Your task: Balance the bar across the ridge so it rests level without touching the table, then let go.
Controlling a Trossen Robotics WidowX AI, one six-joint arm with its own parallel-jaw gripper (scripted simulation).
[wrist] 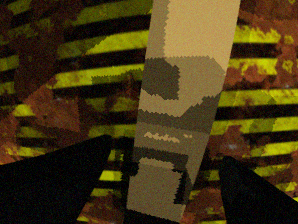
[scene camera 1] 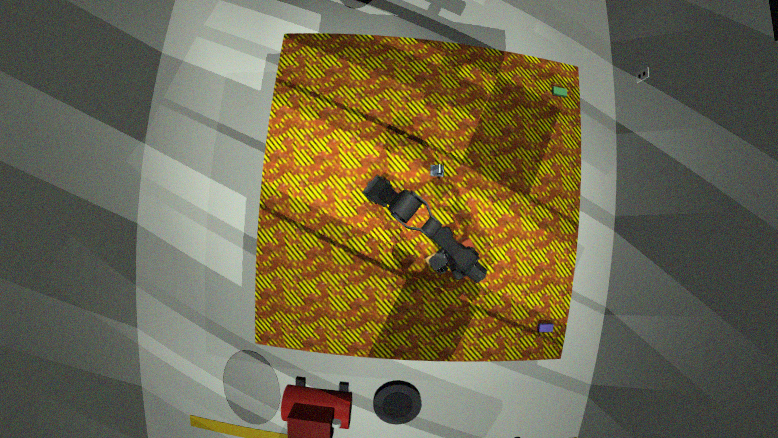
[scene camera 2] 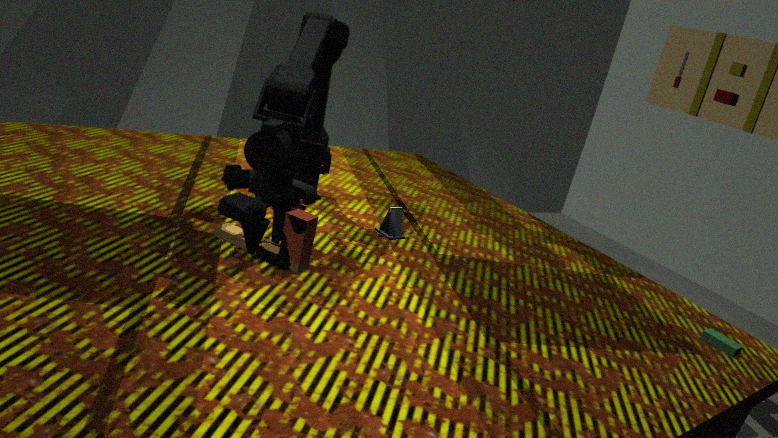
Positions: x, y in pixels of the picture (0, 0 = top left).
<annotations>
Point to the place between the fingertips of the gripper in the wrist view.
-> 166, 153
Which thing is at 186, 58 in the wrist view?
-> A bar.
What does the gripper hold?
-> Nothing.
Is the gripper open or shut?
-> Open.
</annotations>
